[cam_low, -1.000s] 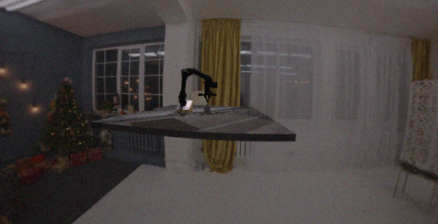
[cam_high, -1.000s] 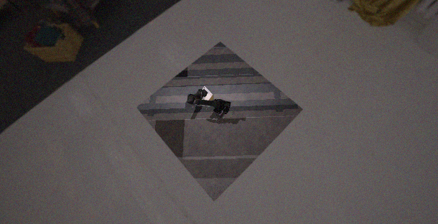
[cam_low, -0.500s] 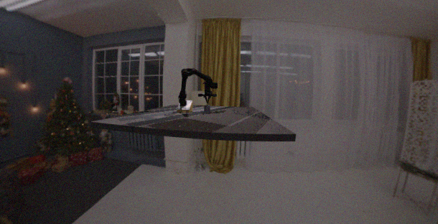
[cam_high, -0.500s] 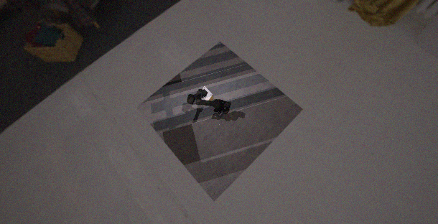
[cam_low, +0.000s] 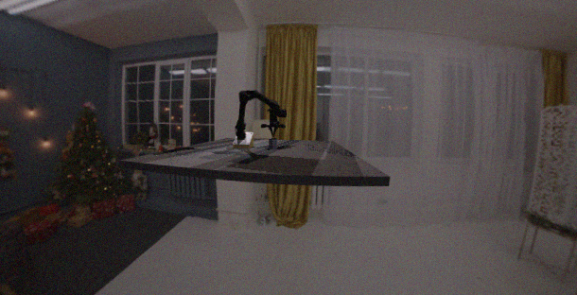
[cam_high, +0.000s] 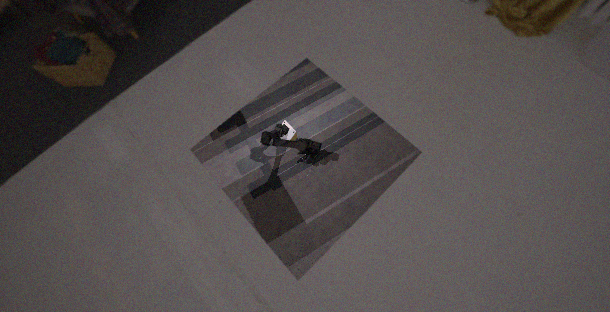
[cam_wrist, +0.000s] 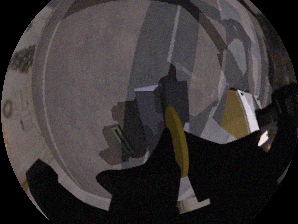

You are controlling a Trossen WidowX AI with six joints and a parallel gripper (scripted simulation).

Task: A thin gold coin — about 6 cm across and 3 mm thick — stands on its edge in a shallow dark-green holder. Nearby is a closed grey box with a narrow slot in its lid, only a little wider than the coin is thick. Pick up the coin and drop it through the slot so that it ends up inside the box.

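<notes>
The gold coin lies 2 cm above my gripper tip.
</notes>
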